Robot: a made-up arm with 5 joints. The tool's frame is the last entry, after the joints. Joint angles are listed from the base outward. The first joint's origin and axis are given. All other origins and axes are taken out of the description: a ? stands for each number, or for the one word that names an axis. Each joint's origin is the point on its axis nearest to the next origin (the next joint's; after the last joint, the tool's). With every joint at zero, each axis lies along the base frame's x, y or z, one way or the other. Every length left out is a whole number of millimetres.
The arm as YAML. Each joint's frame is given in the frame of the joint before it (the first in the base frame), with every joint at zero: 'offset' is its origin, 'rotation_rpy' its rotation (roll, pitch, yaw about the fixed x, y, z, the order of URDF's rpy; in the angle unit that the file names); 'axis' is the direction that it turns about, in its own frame. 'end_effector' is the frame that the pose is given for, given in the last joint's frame.
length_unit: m
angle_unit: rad
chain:
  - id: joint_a
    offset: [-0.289, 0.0, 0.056]
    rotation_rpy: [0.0, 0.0, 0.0]
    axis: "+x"
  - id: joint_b
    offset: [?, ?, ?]
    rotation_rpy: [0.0, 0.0, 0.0]
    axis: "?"
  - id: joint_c
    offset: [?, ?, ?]
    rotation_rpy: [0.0, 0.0, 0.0]
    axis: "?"
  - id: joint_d
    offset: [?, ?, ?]
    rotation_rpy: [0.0, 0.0, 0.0]
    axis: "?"
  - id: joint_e
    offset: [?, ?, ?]
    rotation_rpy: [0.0, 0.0, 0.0]
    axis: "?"
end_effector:
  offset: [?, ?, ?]
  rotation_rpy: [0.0, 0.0, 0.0]
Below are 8 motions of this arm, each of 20 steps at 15 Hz.
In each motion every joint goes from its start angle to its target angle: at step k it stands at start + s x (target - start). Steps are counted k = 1, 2, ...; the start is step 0. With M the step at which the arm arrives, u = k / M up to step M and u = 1 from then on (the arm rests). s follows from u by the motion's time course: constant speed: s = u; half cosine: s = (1 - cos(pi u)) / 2; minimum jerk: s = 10 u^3 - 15 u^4 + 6 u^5.
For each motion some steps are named. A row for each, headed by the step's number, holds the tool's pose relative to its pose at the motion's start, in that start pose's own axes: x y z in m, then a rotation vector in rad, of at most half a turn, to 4 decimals.
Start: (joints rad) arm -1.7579 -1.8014 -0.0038 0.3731 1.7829
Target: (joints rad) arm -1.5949 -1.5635 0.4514 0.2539 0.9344
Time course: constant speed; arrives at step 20
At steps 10, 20:
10: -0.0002 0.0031 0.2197 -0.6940 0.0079 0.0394
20: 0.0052 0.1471 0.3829 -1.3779 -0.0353 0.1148

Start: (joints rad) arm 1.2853 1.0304 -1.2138 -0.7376 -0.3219
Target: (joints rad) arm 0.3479 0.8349 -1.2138 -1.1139 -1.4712
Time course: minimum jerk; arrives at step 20
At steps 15, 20:
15: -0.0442 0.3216 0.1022 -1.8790 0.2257 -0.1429
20: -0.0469 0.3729 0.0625 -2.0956 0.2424 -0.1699

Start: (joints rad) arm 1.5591 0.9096 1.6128 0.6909 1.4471
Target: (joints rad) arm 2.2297 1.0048 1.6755 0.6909 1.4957
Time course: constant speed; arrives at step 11
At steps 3, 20:
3: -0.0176 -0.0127 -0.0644 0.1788 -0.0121 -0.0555
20: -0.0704 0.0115 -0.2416 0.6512 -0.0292 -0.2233

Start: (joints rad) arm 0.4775 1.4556 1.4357 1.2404 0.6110
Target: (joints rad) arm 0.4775 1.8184 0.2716 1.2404 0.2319
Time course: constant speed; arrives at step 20
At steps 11, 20:
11: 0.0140 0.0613 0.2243 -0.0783 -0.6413 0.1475
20: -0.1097 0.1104 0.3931 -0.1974 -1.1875 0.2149

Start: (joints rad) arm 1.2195 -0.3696 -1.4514 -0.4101 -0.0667
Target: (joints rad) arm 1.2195 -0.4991 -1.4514 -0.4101 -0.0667
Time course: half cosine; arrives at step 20
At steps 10, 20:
10: -0.0034 -0.0107 -0.0017 -0.0031 0.0113 -0.0637
20: -0.0074 -0.0212 -0.0034 -0.0062 0.0227 -0.1273

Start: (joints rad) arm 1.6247 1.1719 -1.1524 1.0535 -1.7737
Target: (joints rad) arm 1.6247 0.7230 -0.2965 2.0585 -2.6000
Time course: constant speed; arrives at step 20
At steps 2, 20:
2: 0.0207 0.0220 0.0358 -0.1032 -0.0791 0.0683
20: -0.0835 0.2183 0.2194 -0.4088 -1.0107 0.3382

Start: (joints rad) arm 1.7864 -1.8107 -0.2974 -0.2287 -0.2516
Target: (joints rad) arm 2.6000 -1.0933 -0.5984 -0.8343 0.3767
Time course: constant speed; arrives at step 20
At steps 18, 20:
18: -0.0656 0.1468 -0.1005 0.9382 -0.0562 0.4128
20: -0.0836 0.1663 -0.1072 1.0485 -0.0026 0.4659

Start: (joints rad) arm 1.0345 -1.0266 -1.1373 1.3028 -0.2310
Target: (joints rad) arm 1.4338 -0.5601 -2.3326 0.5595 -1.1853
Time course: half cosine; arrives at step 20
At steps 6, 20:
6: -0.0267 -0.0094 0.1062 -0.0632 -0.2357 -0.1221
20: -0.2803 -0.0623 0.1634 0.2778 -0.5612 -0.6746

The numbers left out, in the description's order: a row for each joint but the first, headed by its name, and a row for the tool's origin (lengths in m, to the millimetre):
joint_b: xyz 0.0 -0.03 0.104, axis -y
joint_c: xyz 0.129 0.0 0.06, axis -x
joint_d: xyz 0.0 0.148 -0.016, axis +z
joint_e: xyz 0.131 0.031 0.0, axis +x
tool: xyz 0.0 -0.309 -0.072

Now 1 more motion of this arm.
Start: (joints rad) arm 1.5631 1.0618 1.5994 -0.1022 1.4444
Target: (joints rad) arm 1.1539 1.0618 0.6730 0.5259 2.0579
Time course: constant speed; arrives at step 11
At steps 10, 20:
10: -0.1788 0.4942 -0.2113 1.1246 0.7596 0.3337
20: -0.2215 0.5391 -0.1994 1.2165 0.8643 0.3608

